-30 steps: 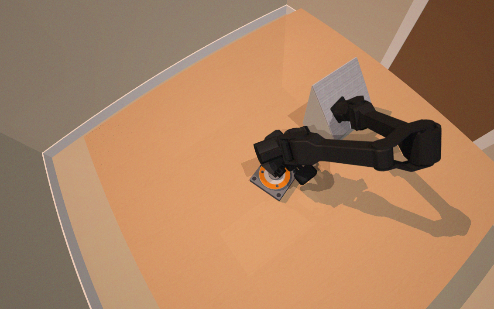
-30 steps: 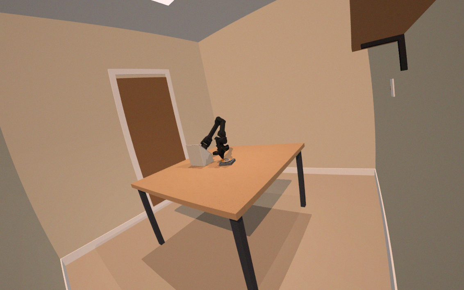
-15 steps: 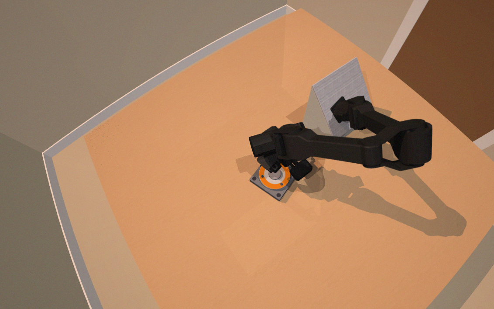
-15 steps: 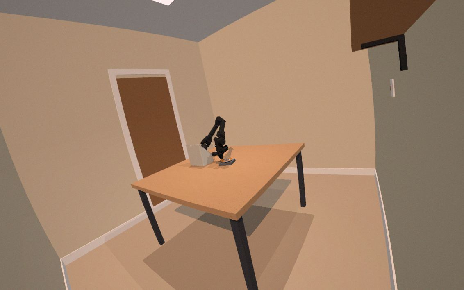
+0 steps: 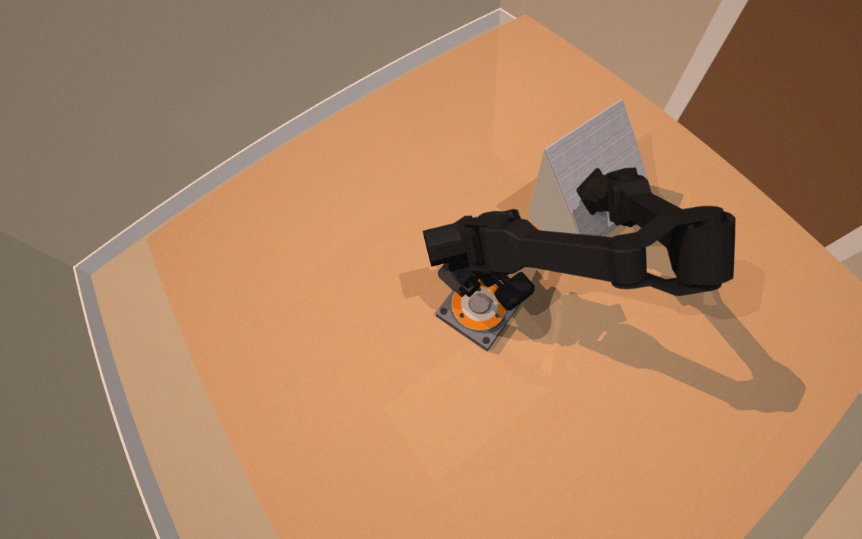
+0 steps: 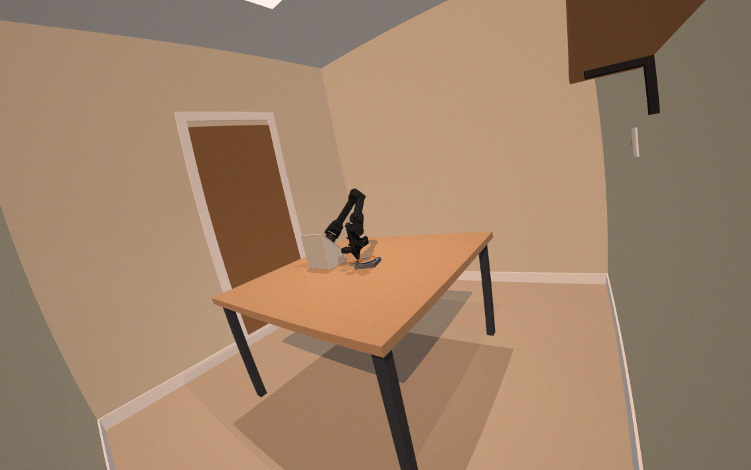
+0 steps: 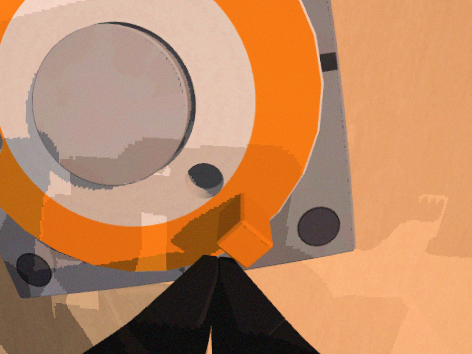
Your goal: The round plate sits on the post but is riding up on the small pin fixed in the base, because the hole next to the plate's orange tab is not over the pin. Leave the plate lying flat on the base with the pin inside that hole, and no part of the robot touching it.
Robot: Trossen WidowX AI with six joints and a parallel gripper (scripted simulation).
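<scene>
Now: the orange round plate 3 cm ahead of my gripper tip and 1 cm to the left of it. From my gripper tip the other things lie so: grey square base: 5 cm ahead, 3 cm to the left, 2 cm below.
</scene>
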